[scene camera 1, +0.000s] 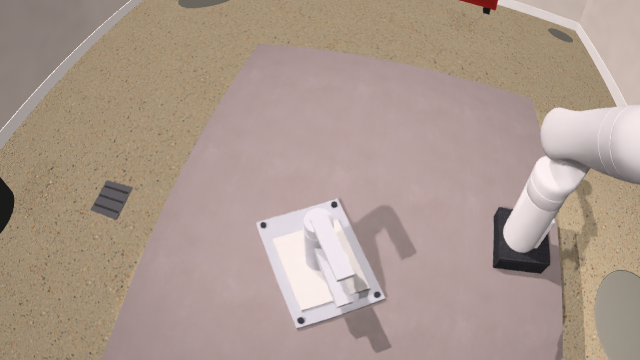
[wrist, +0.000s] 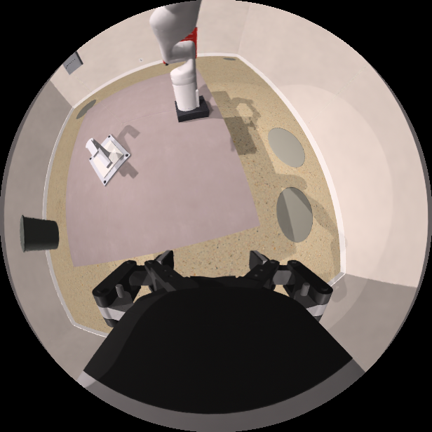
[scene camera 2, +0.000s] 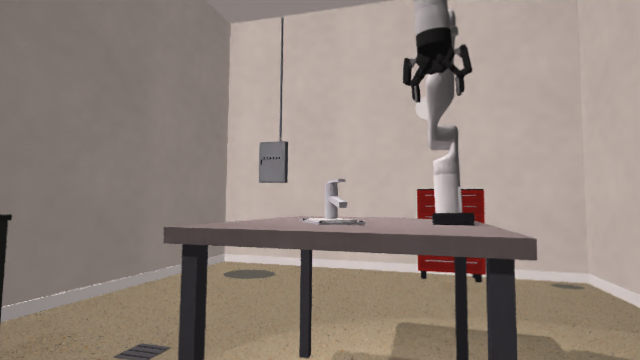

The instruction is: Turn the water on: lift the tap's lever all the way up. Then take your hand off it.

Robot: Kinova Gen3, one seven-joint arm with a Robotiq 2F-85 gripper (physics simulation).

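Pixels of known places: gripper, fingertip midpoint: (scene camera 2: pixel 438 98); arm's base, link origin: (scene camera 1: pixel 520 234) (scene camera 2: pixel 448 213).
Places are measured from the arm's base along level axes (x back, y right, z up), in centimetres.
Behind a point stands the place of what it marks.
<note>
The white tap (scene camera 1: pixel 311 250) {x -42.6, y -13.2, z 4.8 cm} (scene camera 2: pixel 330 200) {x -41.3, y -14.4, z 4.3 cm} (wrist: pixel 101 154) stands upright on a pale square base plate (scene camera 1: pixel 280 287) {x -47.3, y -18.0, z -3.2 cm} with dark bolts at its corners. Its lever (scene camera 1: pixel 334 247) {x -38.5, y -15.7, z 11.6 cm} (scene camera 2: pixel 336 180) {x -38.0, y -19.6, z 11.2 cm} is a flat bar on top of the column. In the scene camera 2 view it looks about level, with a gap between it and the spout (scene camera 2: pixel 340 202) {x -36.0, y -21.8, z 3.5 cm} below. My gripper (scene camera 2: pixel 438 95) {x -6.0, y -56.8, z 27.0 cm} (wrist: pixel 211 259) is open and empty, high above the table and far from the tap, to its right in the scene camera 2 view. The gripper does not show in the scene camera 1 view.
The tap and the arm's black base (scene camera 1: pixel 521 257) {x 0.0, y -5.8, z 0.2 cm} (scene camera 2: pixel 453 219) {x 1.1, y -6.8, z -2.0 cm} (wrist: pixel 193 116) stand on the mauve table (scene camera 1: pixel 350 125) {x -42.2, y 25.8, z -3.9 cm} (scene camera 2: pixel 350 241) {x -26.2, y -56.7, z -6.0 cm} (wrist: pixel 165 200). A red drawer cabinet (scene camera 2: pixel 425 265) stands behind it. A grey box (scene camera 2: pixel 273 170) hangs on the wall. A dark bin (wrist: pixel 40 234) shows beyond the table.
</note>
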